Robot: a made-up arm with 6 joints.
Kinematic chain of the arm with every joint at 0, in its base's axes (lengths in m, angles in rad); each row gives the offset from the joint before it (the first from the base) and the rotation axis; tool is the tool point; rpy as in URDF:
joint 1: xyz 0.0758 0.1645 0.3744 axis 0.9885 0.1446 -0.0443
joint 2: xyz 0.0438 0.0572 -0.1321 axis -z
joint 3: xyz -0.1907 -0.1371 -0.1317 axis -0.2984 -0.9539 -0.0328
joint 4: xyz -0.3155 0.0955 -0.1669 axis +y
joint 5: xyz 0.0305 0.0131 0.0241 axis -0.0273 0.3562 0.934
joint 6: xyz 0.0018 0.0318 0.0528 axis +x
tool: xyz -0.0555 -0.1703 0.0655 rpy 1.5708 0 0
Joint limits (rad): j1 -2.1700..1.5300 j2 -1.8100..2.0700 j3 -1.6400..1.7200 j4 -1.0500..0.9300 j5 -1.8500..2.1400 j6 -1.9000..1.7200
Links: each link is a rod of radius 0.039 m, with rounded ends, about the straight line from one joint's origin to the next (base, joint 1, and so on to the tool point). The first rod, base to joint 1, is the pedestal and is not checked.
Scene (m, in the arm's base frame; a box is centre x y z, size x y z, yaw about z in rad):
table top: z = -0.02
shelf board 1: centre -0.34 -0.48 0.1 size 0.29 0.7 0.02 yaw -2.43
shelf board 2: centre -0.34 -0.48 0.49 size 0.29 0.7 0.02 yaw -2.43
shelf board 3: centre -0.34 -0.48 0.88 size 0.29 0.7 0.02 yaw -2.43
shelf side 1: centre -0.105 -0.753 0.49 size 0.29 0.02 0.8 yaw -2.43
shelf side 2: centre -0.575 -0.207 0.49 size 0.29 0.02 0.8 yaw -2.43
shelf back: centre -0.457 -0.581 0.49 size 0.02 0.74 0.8 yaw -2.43
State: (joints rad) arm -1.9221 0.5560 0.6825 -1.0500 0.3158 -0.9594
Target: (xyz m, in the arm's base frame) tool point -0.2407 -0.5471 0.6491
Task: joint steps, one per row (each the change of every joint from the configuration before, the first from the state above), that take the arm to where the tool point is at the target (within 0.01 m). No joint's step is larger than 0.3 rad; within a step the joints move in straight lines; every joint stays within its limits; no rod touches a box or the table.
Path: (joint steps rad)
1: -0.0496 0.1466 0.1226 0.2563 0.2874 0.1092
2: -0.0496 0.1466 0.1226 0.2564 0.2873 0.1093
3: -0.0495 0.1467 0.1226 0.2563 0.2874 0.1092
4: -0.0496 0.1466 0.1226 0.2564 0.2873 0.1092
5: -0.0496 0.1466 0.1225 0.2563 0.2874 0.1093
6: 0.0386 -0.2730 0.0678 -0.1499 -0.2671 -0.0456
7: 0.0385 -0.2730 0.0678 -0.1500 -0.2670 -0.0456
8: 0.0386 -0.2730 0.0678 -0.1499 -0.2670 -0.0456
9: 0.0385 -0.2729 0.0677 -0.1500 -0.2670 -0.0456
10: -0.0514 0.0339 -0.2191 -0.1957 -0.1127 -0.0757
11: -0.0514 0.0339 -0.2191 -0.1958 -0.1126 -0.0758
12: -0.0514 0.0340 -0.2191 -0.1958 -0.1127 -0.0757

